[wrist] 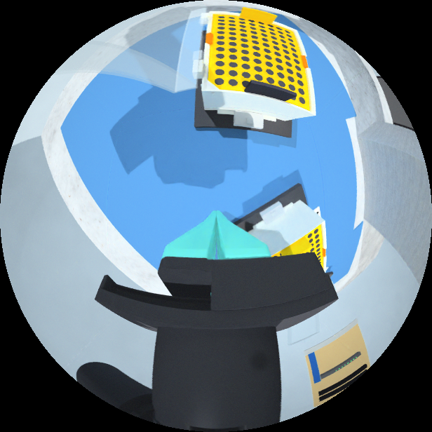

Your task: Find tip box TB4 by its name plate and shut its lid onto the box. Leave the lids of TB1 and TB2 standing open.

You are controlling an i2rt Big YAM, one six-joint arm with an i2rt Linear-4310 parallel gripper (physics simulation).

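My gripper [216, 216] is shut and empty, its turquoise fingertips meeting at a point in the middle of the view. Tip box TB4 [296, 225] is partly behind the fingers and gripper body at the lower right; its pale wall, part of its yellow perforated top and a dark base show. I cannot tell how its lid stands, nor whether the fingers touch the box. Tip box TB2 [257, 55] is at the top, with a yellow top of dark holes. Its clear lid [186, 70] stands open on the left side. No name plate is readable. TB1 does not show.
Both boxes stand on dark bases on a blue surface [130, 200] with a pale marbled edge [80, 210]. A grey curved wall [395, 185] is at the right. A tan panel [336, 357] with a blue strip and black bars is at the lower right.
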